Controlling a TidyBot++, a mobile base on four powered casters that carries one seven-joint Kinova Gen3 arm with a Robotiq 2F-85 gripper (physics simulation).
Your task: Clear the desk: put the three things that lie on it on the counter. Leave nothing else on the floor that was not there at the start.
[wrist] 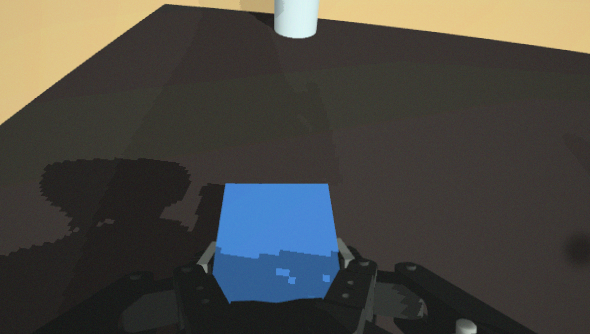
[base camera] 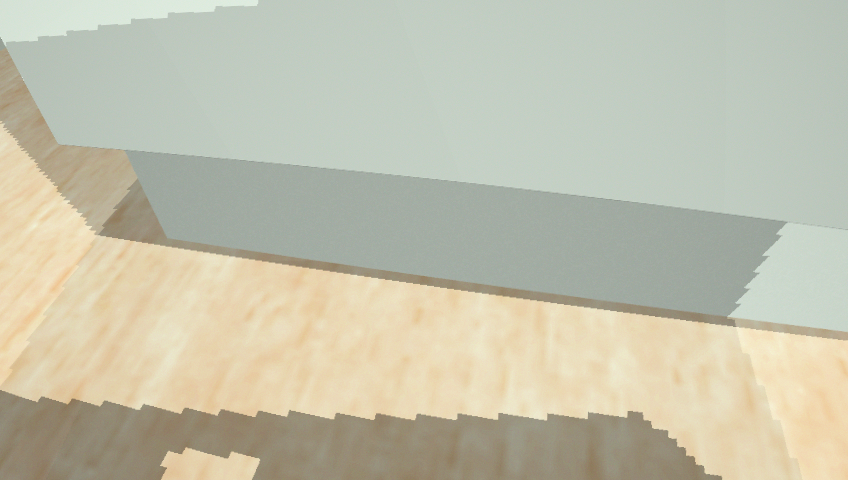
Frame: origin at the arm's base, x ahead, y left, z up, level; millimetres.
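Seen in the pictures: gripper, fingertip midpoint: (wrist: pixel 277 255).
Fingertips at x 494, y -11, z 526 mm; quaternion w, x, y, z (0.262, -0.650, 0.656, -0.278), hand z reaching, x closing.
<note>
Offsets run from my fingertips to a thing's top centre. "spot": to the spot under its first point. Level surfaces: height alone.
My gripper (wrist: pixel 277 255) is shut on a blue block @[dz +28, dx -13, dy +0 mm] (wrist: pixel 276 217), with one finger on each side of it, in the lower middle of the wrist view. The block is over the dark counter top @[dz -12 mm] (wrist: pixel 425 150); its underside is hidden, so the gap below it cannot be told. A white cylinder @[spot: dz +13, dx +339, dy -35 mm] (wrist: pixel 296 20) stands upright near the far edge of the top, and its upper part is cut off by the frame. The gripper does not show in the base camera view.
In the base camera view a pale grey-green cabinet front @[spot: dz -725, dx -150, dy -14 mm] (base camera: pixel 476 118) stands close, with a recessed base (base camera: pixel 416 231) below it on the wooden floor @[dz -922 mm] (base camera: pixel 357 344). Shadows fall across the floor. A yellowish wall (wrist: pixel 450 15) is behind the dark top.
</note>
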